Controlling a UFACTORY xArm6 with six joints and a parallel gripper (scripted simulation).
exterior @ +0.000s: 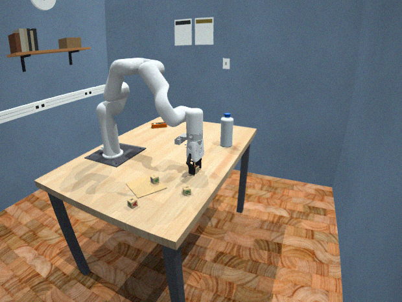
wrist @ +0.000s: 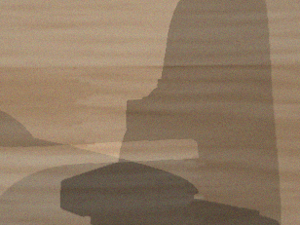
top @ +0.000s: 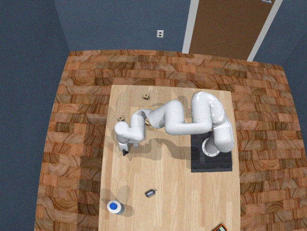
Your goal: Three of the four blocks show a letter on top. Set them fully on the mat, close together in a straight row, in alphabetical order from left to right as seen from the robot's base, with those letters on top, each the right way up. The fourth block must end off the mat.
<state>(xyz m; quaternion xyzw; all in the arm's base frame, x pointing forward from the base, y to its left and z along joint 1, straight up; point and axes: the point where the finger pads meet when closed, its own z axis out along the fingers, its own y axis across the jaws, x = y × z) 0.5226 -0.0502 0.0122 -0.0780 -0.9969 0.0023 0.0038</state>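
Now: the tan mat 190 mm to the right of my hand, 170 mm behind it and 20 mm below it. The rest, counted from my hand: orange device (610 mm to the left, 480 mm behind, 10 mm below); small dark object (290 mm to the left, 120 mm behind, 10 mm below).
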